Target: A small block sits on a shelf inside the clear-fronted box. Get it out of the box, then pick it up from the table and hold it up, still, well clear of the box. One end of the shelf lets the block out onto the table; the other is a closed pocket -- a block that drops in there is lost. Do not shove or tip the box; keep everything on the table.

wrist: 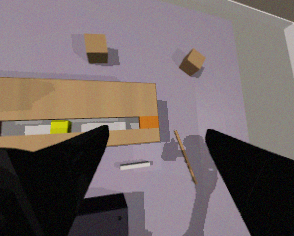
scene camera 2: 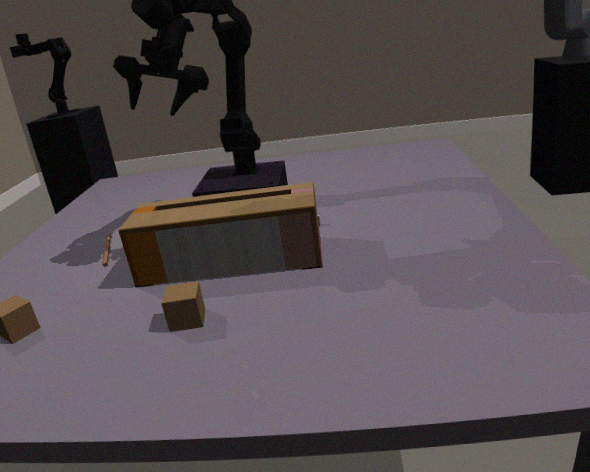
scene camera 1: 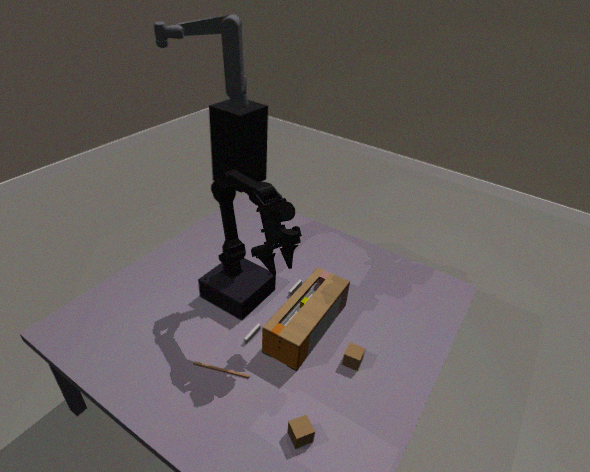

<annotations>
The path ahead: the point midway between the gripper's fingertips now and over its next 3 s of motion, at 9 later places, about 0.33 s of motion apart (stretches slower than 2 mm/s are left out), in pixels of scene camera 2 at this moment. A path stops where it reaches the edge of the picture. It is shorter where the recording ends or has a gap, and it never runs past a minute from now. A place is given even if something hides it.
My gripper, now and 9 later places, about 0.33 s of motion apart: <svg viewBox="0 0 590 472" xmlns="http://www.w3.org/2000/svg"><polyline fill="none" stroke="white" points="151,112 225,162 254,177 254,180 255,188 256,195 256,202 257,206 248,209 235,210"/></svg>
</annotations>
